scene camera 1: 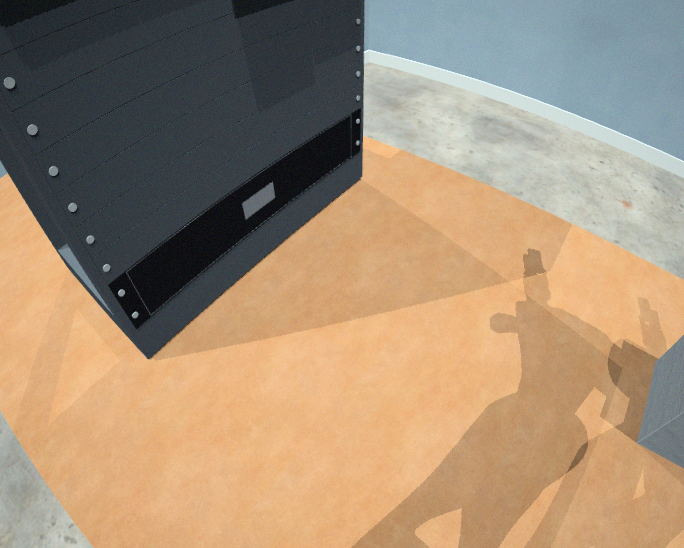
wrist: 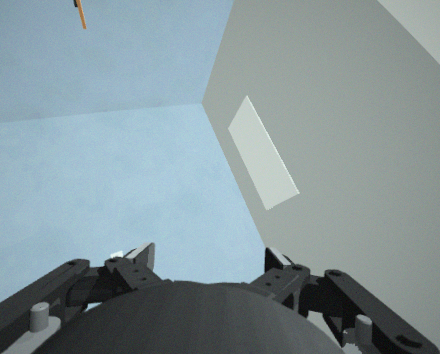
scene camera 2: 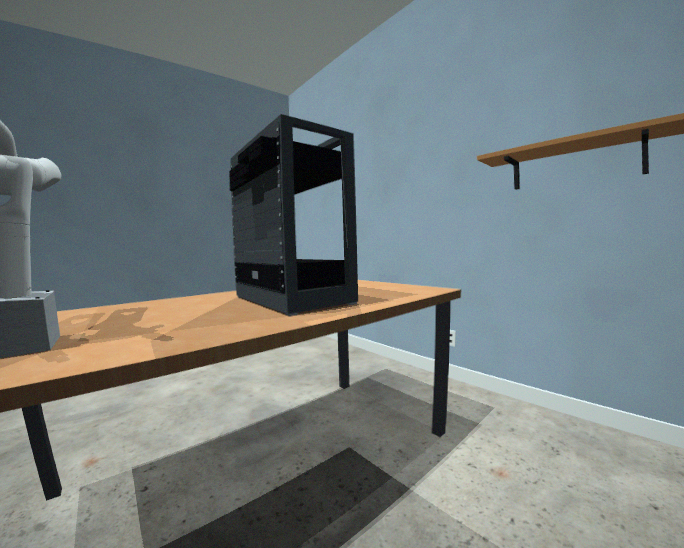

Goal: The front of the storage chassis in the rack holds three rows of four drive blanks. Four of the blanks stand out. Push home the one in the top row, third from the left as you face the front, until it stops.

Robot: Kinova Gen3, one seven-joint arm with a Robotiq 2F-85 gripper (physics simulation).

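Seen in the pictures: gripper, fingertip midpoint: (wrist: 209, 257); arm's base, link origin: (scene camera 2: 8, 295).
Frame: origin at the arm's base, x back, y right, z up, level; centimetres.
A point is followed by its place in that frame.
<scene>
The dark rack (scene camera 1: 256, 251) @(x -70.4, y -4.0, z -9.9 cm) (scene camera 2: 289, 228) @(x -68.6, y 23.4, z 14.4 cm) stands upright on the table. The storage chassis (scene camera 2: 254, 160) @(x -63.7, y 11.8, z 37.4 cm) is a black unit near the top of the rack's front, seen at a steep angle in scene camera 2. Its separate drive blanks are too dark and small to tell apart, so which ones stand out cannot be told. Scene camera 1 shows the lower front of the rack. My gripper (wrist: 209, 257) @(x 6.3, y 10.7, z 65.6 cm) is open and empty in the wrist view, with wall and ceiling behind its fingers; the rack does not show there.
The white arm (scene camera 2: 15, 228) @(x -3.3, y 4.6, z 15.6 cm) stands on a grey base block (scene camera 1: 665, 399) @(x -8.6, y -1.2, z -7.5 cm) (scene camera 2: 25, 325) @(x -3.6, y 8.6, z -6.4 cm) on the wooden table (scene camera 1: 228, 428) @(x -57.6, y -28.0, z -12.9 cm) (scene camera 2: 199, 331) @(x -40.5, y 18.8, z -13.0 cm), facing the rack's front. A wall shelf (scene camera 2: 582, 139) is at the right. A white ceiling panel (wrist: 262, 155) shows beyond the gripper.
</scene>
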